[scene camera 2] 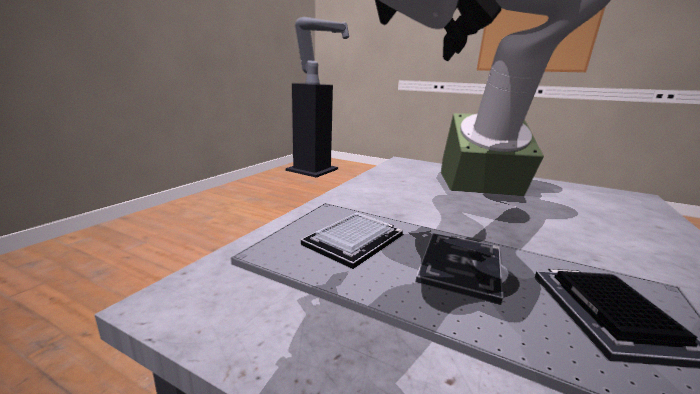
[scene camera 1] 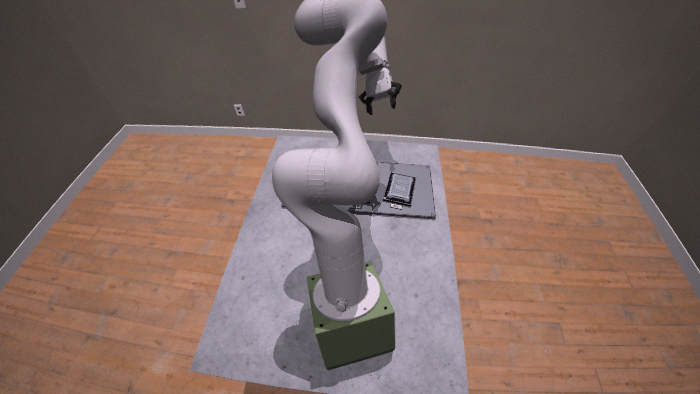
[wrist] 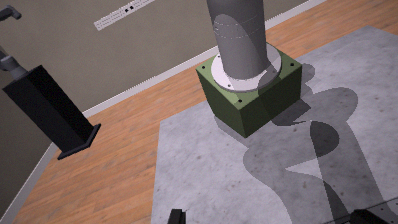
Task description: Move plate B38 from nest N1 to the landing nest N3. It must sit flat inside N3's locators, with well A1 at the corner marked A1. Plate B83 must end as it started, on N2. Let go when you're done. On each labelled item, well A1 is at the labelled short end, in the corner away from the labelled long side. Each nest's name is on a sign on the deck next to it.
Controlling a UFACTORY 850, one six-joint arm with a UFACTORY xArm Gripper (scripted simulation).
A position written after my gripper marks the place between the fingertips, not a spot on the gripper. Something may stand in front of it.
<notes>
I see my gripper [scene camera 2: 421,32], a clear well plate [scene camera 2: 356,231], a black well plate [scene camera 2: 628,316] and a nest N3 [scene camera 2: 488,267].
The wrist view misses the clear well plate: it is out of frame. The wrist view does not show the black well plate: it is out of frame.
</notes>
